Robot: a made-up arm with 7 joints. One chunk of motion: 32 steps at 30 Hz.
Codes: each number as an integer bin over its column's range. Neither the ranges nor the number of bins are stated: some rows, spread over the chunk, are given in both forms.
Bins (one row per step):
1: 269 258 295 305 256 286
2: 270 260 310 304 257 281
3: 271 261 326 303 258 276
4: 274 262 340 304 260 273
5: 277 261 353 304 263 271
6: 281 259 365 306 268 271
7: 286 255 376 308 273 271
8: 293 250 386 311 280 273
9: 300 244 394 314 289 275
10: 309 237 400 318 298 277
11: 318 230 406 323 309 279
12: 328 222 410 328 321 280
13: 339 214 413 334 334 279
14: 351 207 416 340 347 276
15: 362 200 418 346 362 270
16: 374 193 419 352 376 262
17: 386 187 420 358 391 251
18: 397 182 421 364 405 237
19: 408 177 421 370 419 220
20: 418 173 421 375 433 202
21: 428 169 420 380 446 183
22: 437 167 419 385 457 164
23: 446 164 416 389 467 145
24: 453 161 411 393 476 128
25: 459 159 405 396 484 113
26: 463 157 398 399 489 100
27: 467 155 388 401 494 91
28: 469 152 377 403 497 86
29: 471 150 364 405 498 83
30: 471 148 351 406 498 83
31: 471 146 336 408 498 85
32: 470 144 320 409 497 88
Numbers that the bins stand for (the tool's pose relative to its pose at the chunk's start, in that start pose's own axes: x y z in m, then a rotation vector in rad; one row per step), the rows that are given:
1: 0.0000 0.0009 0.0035 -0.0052 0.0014 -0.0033
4: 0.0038 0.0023 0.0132 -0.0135 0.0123 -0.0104
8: 0.0179 -0.0019 0.0231 0.0444 0.0671 -0.0104
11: 0.0365 -0.0090 0.0274 0.1438 0.1466 -0.0071
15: 0.0692 -0.0195 0.0300 0.3341 0.2918 -0.0121
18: 0.0952 -0.0259 0.0306 0.4832 0.4096 -0.0301
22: 0.1250 -0.0312 0.0302 0.6570 0.5521 -0.0701
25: 0.1413 -0.0340 0.0272 0.7480 0.6260 -0.0981
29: 0.1503 -0.0372 0.0184 0.8225 0.6644 -0.1145
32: 0.1495 -0.0393 0.0089 0.8557 0.6616 -0.1118
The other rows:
2: 0.0008 0.0016 0.0067 -0.0135 0.0041 -0.0060
3: 0.0015 0.0019 0.0102 -0.0218 0.0068 -0.0088
5: 0.0060 0.0019 0.0160 -0.0135 0.0205 -0.0115
6: 0.0090 0.0012 0.0186 0.0030 0.0342 -0.0115
7: 0.0127 -0.0002 0.0209 0.0196 0.0479 -0.0115
9: 0.0231 -0.0041 0.0248 0.0693 0.0918 -0.0093
10: 0.0298 -0.0065 0.0261 0.1024 0.1164 -0.0082
12: 0.0439 -0.0118 0.0283 0.1851 0.1795 -0.0066
13: 0.0521 -0.0146 0.0289 0.2348 0.2151 -0.0071
14: 0.0610 -0.0171 0.0295 0.2845 0.2507 -0.0088
16: 0.0781 -0.0220 0.0302 0.3838 0.3301 -0.0164
17: 0.0870 -0.0241 0.0304 0.4335 0.3712 -0.0225
19: 0.1034 -0.0277 0.0306 0.5328 0.4479 -0.0395
20: 0.1108 -0.0291 0.0306 0.5742 0.4863 -0.0493
21: 0.1183 -0.0305 0.0304 0.6156 0.5219 -0.0597
23: 0.1317 -0.0322 0.0295 0.6901 0.5795 -0.0805
24: 0.1369 -0.0333 0.0285 0.7232 0.6041 -0.0899
26: 0.1443 -0.0347 0.0257 0.7729 0.6397 -0.1052
27: 0.1473 -0.0354 0.0235 0.7894 0.6534 -0.1101
28: 0.1488 -0.0365 0.0212 0.8060 0.6616 -0.1129
30: 0.1503 -0.0379 0.0156 0.8308 0.6644 -0.1145
31: 0.1503 -0.0386 0.0123 0.8474 0.6644 -0.1134

